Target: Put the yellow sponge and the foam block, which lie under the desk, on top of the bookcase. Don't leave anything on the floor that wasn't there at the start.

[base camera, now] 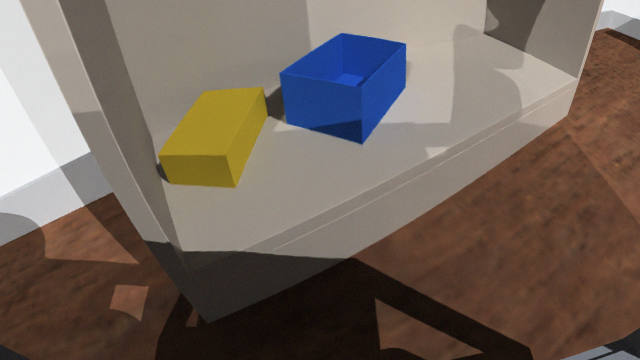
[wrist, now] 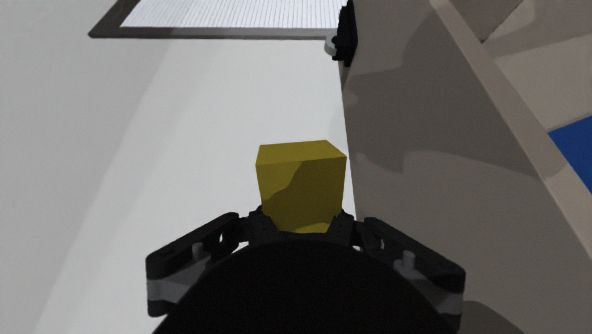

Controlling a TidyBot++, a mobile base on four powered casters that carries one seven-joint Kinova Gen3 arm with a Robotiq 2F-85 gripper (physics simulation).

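My gripper is shut on a yellow block-shaped object, which looks like the yellow sponge, in the wrist view. Its far end sticks out beyond the fingers against the white wall. The bookcase stands close by. In the wrist view its greyish-brown top surface lies right of the held sponge; whether they touch I cannot tell. The foam block cannot be made out separately, and the desk does not show.
On the bookcase's bottom shelf lie a yellow box at the left and an open blue box. A blue surface shows at the right of the wrist view. A black tape dispenser is at the bookcase top's back edge, near a framed window.
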